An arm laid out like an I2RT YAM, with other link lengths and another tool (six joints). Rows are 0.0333 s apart.
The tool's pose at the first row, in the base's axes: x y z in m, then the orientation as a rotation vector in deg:
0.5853 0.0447 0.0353 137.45 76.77 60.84
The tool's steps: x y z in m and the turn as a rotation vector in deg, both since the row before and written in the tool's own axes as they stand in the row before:
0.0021 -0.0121 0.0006 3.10 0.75 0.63
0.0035 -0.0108 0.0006 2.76 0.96 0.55
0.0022 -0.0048 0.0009 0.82 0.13 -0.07
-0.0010 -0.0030 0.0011 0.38 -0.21 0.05
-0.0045 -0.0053 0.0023 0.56 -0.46 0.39
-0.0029 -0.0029 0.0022 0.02 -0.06 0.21
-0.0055 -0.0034 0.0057 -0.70 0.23 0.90
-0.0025 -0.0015 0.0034 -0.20 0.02 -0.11
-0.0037 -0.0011 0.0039 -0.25 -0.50 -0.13
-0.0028 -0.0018 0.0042 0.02 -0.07 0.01
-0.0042 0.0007 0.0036 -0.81 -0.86 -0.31
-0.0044 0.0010 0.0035 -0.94 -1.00 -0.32
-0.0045 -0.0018 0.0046 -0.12 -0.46 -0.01
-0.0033 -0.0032 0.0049 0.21 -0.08 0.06
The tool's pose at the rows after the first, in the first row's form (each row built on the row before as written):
0.5784 0.0534 0.0301 140.07 78.98 60.69
0.5724 0.0625 0.0267 142.33 81.07 60.92
0.5702 0.0672 0.0253 142.80 81.91 60.72
0.5683 0.0684 0.0228 143.14 82.14 60.26
0.5643 0.0684 0.0167 143.98 82.08 59.42
0.5625 0.0683 0.0124 144.21 81.85 59.36
0.5614 0.0674 0.0039 144.56 80.29 60.14
0.5615 0.0672 -0.0006 144.31 80.24 60.24
0.5617 0.0660 -0.0059 144.10 80.04 59.62
0.5619 0.0659 -0.0113 144.14 80.03 59.51
0.5631 0.0631 -0.0160 143.42 79.45 58.61
0.5643 0.0598 -0.0205 142.62 78.73 57.57
0.5642 0.0582 -0.0270 142.60 78.51 56.99
0.5637 0.0584 -0.0337 142.82 78.60 56.80

